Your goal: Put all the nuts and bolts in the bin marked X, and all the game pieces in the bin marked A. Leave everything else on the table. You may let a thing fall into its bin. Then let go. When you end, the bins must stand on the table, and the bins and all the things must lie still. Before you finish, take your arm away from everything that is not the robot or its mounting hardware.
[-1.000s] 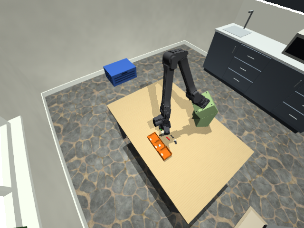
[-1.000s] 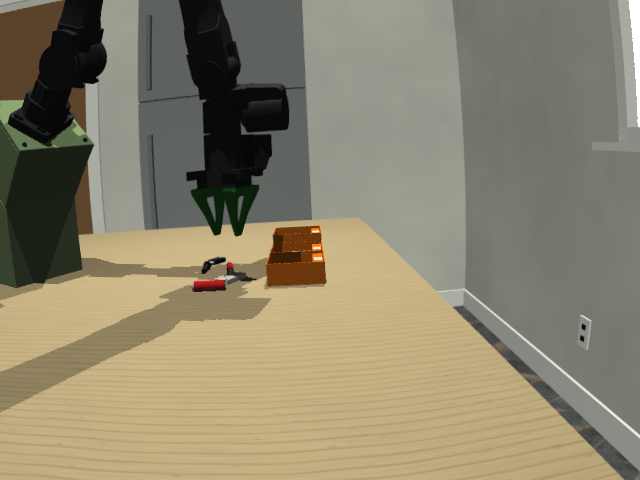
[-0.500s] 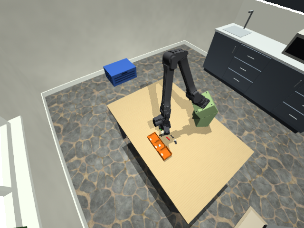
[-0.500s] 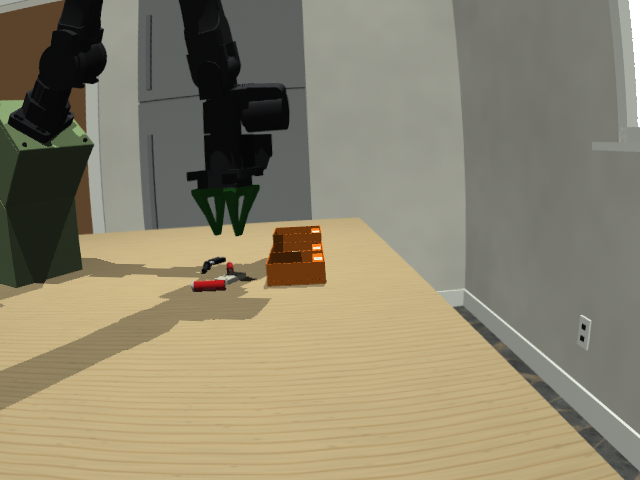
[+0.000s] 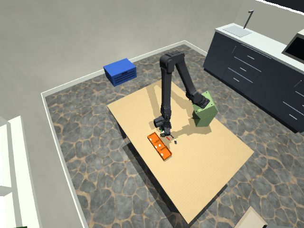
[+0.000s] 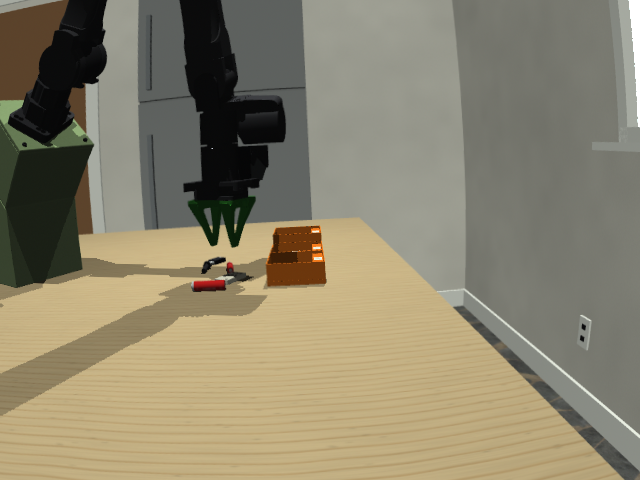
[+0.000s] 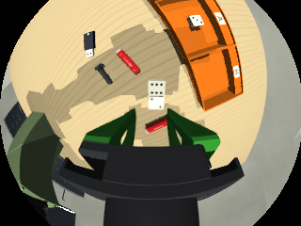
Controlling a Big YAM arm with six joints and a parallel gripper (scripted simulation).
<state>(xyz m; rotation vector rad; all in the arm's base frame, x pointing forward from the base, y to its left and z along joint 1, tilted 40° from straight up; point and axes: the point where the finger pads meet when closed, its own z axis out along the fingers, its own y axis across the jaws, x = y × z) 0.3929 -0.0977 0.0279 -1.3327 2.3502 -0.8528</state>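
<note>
The white domino is 10 mm ahead of my hand, 10 mm to the right of it and 60 mm below it. Round my hand: dark bolt: 30 mm behind, 80 mm to the left, 50 mm below; then orange three-compartment bin tray: 120 mm ahead, 60 mm to the left, 40 mm below; then white die: 120 mm ahead, 60 mm to the left, 50 mm below.
</note>
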